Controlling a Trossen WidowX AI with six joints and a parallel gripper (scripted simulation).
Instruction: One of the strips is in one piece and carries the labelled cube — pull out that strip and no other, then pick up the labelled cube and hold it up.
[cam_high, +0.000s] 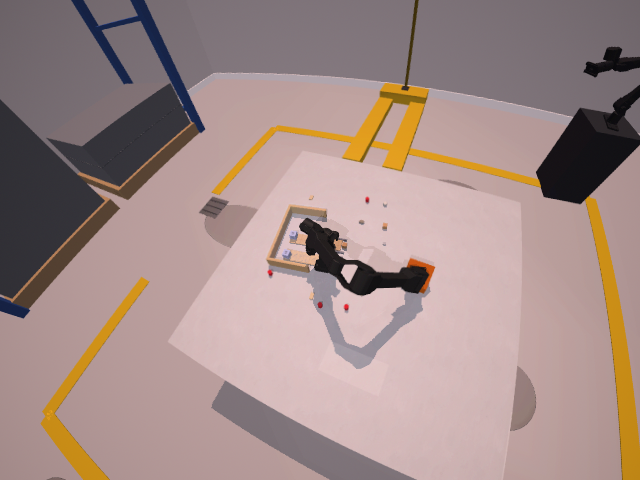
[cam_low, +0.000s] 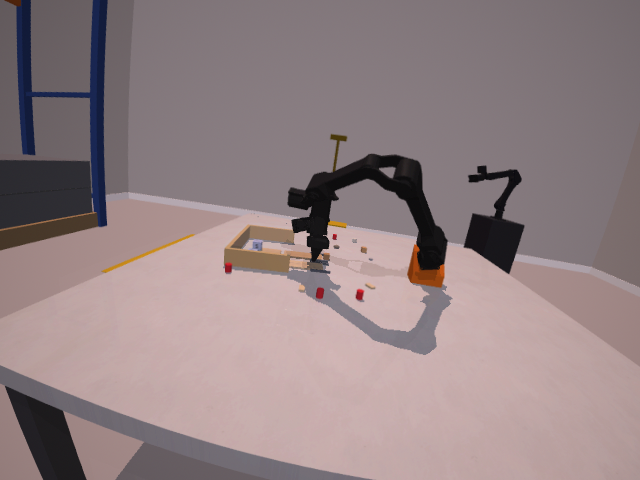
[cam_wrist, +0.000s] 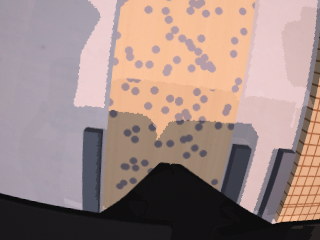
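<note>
Right now the speckled strip is 90 mm ahead of my gripper tip and 20 mm below it.
</note>
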